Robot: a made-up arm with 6 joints.
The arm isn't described. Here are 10 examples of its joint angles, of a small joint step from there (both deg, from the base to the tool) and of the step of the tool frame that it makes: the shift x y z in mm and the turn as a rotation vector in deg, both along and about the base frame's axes.
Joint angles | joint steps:
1: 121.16 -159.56 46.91 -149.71 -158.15 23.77 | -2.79 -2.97 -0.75 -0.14 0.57 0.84
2: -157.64 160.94 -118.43 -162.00 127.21 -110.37 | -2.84 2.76 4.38 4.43 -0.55 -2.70
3: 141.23 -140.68 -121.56 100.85 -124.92 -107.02 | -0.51 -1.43 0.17 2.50 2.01 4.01
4: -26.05 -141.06 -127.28 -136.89 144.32 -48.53 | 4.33 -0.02 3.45 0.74 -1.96 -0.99
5: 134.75 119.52 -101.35 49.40 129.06 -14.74 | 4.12 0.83 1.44 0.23 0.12 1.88
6: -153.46 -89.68 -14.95 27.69 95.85 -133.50 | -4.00 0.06 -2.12 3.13 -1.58 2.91
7: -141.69 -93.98 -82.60 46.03 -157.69 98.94 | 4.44 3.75 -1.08 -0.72 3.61 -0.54
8: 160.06 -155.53 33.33 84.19 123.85 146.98 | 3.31 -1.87 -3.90 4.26 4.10 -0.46
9: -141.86 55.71 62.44 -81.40 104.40 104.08 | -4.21 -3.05 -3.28 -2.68 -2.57 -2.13
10: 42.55 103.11 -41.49 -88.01 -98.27 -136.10 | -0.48 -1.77 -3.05 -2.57 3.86 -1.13
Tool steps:
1: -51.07 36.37 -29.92 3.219 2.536 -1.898
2: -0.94 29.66 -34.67 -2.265 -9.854 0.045
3: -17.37 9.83 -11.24 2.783 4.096 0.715
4: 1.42 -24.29 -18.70 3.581 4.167 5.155
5: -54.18 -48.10 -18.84 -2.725 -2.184 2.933
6: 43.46 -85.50 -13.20 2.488 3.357 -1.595
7: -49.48 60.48 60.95 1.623 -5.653 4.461
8: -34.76 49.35 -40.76 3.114 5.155 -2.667
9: -27.77 80.34 82.35 -2.053 4.187 -0.731
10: 0.97 -9.89 51.60 3.881 -4.437 -5.060
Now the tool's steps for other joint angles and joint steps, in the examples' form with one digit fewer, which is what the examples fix.
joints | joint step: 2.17 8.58 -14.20 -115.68 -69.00 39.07 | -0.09 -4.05 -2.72 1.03 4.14 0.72
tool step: -113.4 -4.8 2.5 4.07 -7.78 1.84
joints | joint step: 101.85 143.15 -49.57 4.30 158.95 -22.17 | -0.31 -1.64 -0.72 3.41 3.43 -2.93
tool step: -2.4 18.5 31.8 -2.19 5.90 0.75
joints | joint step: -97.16 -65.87 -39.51 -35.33 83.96 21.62 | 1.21 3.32 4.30 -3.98 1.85 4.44
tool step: -31.7 -15.3 98.0 6.07 -3.29 6.47
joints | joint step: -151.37 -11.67 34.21 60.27 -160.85 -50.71 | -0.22 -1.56 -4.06 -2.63 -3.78 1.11
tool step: 45.5 19.1 2.2 -5.19 6.11 -4.73
